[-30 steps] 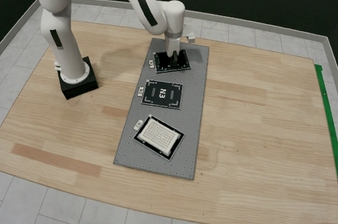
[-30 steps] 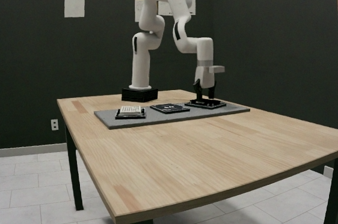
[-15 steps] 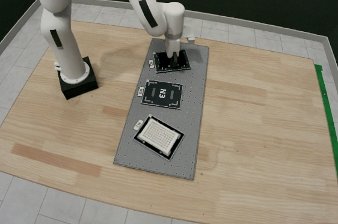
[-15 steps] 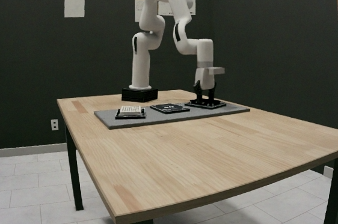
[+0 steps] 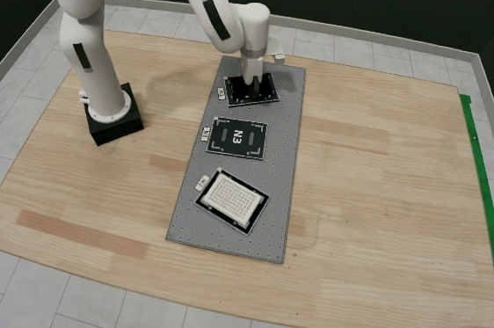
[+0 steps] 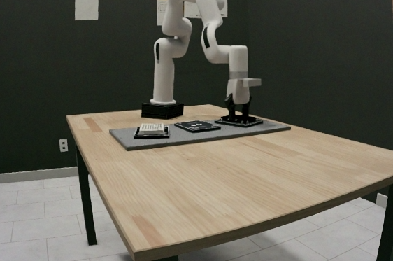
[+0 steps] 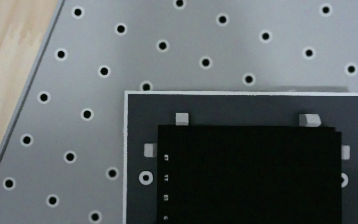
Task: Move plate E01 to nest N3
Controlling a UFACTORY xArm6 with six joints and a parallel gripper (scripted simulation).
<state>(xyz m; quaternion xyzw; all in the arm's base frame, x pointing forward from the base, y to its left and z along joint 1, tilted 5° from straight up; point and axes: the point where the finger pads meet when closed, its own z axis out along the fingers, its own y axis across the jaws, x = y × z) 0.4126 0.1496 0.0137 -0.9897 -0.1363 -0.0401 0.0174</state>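
My hand is 10 mm above the black plate E01. From my hand the other things lie so: white plate E07: 380 mm to the right, 10 mm below, 10 mm behind; nest N3: 190 mm to the right, 20 mm below, 20 mm behind.
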